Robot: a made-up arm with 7 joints. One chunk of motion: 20 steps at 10 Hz.
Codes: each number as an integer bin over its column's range. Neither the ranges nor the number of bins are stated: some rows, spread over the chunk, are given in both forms.
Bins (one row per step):
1: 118 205 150 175 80 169
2: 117 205 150 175 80 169
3: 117 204 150 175 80 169
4: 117 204 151 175 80 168
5: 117 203 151 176 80 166
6: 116 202 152 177 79 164
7: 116 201 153 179 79 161
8: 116 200 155 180 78 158
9: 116 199 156 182 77 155
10: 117 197 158 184 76 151
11: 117 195 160 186 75 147
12: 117 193 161 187 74 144
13: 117 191 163 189 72 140
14: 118 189 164 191 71 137
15: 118 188 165 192 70 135
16: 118 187 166 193 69 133
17: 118 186 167 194 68 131
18: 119 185 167 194 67 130
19: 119 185 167 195 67 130
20: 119 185 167 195 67 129
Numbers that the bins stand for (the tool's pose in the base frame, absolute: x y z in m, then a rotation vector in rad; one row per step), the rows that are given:
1: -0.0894 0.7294 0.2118 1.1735 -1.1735 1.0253
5: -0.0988 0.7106 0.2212 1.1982 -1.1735 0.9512
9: -0.1082 0.6729 0.2682 1.3465 -1.2476 0.6794
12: -0.0988 0.6165 0.3153 1.4700 -1.3218 0.4076
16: -0.0894 0.5600 0.3624 1.6182 -1.4453 0.1359
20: -0.0800 0.5412 0.3718 1.6676 -1.4947 0.0371
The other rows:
2: -0.0988 0.7294 0.2118 1.1735 -1.1735 1.0253
3: -0.0988 0.7200 0.2118 1.1735 -1.1735 1.0253
4: -0.0988 0.7200 0.2212 1.1735 -1.1735 1.0006
6: -0.1082 0.7012 0.2306 1.2229 -1.1982 0.9018
7: -0.1082 0.6918 0.2400 1.2724 -1.1982 0.8276
8: -0.1082 0.6824 0.2588 1.2971 -1.2229 0.7535
10: -0.0988 0.6541 0.2871 1.3959 -1.2724 0.5806
11: -0.0988 0.6353 0.3059 1.4453 -1.2971 0.4818
13: -0.0988 0.5976 0.3341 1.5194 -1.3712 0.3088
14: -0.0894 0.5788 0.3435 1.5688 -1.3959 0.2347
15: -0.0894 0.5694 0.3529 1.5935 -1.4206 0.1853
17: -0.0894 0.5506 0.3718 1.6429 -1.4700 0.0865
18: -0.0800 0.5412 0.3718 1.6429 -1.4947 0.0618
19: -0.0800 0.5412 0.3718 1.6676 -1.4947 0.0618

